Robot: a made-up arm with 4 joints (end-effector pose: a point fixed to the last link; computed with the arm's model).
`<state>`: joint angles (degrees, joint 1 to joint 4).
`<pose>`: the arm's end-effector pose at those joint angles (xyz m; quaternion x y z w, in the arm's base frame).
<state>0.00 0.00 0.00 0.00</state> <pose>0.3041 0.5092 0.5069 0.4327 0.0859 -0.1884 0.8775</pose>
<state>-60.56 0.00 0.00 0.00</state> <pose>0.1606 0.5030 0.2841 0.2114 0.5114 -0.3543 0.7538</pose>
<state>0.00 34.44 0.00 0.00</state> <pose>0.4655 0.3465 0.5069 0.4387 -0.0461 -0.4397 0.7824</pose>
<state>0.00 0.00 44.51 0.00</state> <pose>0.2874 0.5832 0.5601 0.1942 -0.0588 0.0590 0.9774</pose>
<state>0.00 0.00 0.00 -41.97</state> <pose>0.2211 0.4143 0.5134 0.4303 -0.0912 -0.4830 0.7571</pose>
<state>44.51 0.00 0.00 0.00</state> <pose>0.2388 0.4866 0.6936 0.5223 -0.2490 -0.0304 0.8151</pose>
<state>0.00 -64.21 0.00 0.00</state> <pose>-0.1064 0.4799 0.5069 0.3209 0.3027 0.3068 0.8434</pose>
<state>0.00 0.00 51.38 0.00</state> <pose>0.2806 0.5956 0.5636 0.1538 -0.0808 0.0973 0.9800</pose>
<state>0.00 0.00 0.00 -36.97</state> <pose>0.2343 0.4220 0.5127 0.4336 -0.0702 -0.4506 0.7772</pose>
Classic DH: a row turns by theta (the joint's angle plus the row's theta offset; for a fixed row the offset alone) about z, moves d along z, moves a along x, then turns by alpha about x. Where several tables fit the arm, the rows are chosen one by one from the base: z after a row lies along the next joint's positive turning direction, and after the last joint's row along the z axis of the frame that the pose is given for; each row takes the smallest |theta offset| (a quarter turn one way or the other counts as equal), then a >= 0, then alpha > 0; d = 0 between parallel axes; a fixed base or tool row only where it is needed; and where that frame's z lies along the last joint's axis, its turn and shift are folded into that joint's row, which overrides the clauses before.
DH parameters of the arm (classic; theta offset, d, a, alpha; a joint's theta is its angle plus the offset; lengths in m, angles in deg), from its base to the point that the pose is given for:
base (fixed): 8.54 0.4863 0.1137 93.89
joint 1: 0 -0.1478 0.032 86.11
joint 2: 61.15 -0.1584 -0.2712 -120.78
joint 3: 1.5 -0.2998 -0.0385 -61.99
joint 4: 50.01 -0.031 0.1674 55.11
tool (fixed): -21.7 0.0674 0 0

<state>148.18 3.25 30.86 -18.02</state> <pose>-0.1955 0.4202 0.6126 0.3637 -0.9106 0.1734 0.0916</pose>
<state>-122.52 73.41 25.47 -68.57</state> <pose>-0.0036 0.1596 0.2339 -0.6530 -0.0790 -0.4172 0.6272</pose>
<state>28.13 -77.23 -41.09 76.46</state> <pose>-0.2919 0.4695 0.3598 0.1255 0.5071 0.6772 0.5182</pose>
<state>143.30 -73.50 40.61 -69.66</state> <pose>0.1576 0.3407 0.3444 0.1371 -0.8572 0.4820 0.1187</pose>
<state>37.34 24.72 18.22 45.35</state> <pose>0.4008 0.5243 0.7651 0.3072 -0.1357 0.1026 0.9363</pose>
